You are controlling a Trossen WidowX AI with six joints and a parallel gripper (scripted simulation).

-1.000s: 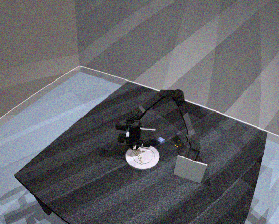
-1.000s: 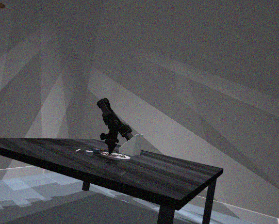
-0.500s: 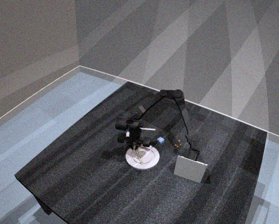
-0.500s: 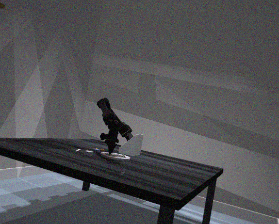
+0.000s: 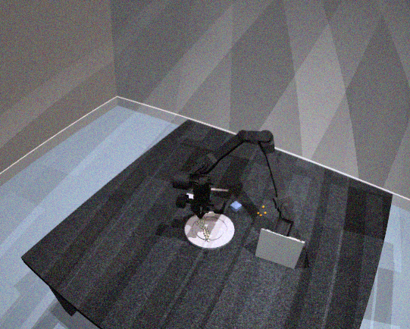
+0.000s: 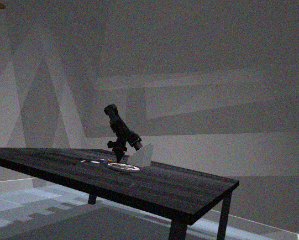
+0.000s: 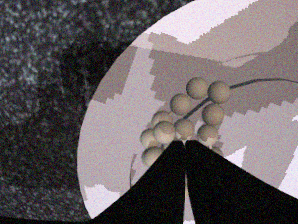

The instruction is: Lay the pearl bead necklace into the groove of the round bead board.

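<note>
Now: gripper tip 5 cm past the round white bead board, 1 cm to the right of it and 2 cm above it. From my gripper tip the other things lie so: small white block: 11 cm ahead, 8 cm to the right, 2 cm below; then small blue cube: 8 cm behind, 16 cm to the right, 2 cm below; then thin white stick: 6 cm ahead, 21 cm to the right, 3 cm below.
</note>
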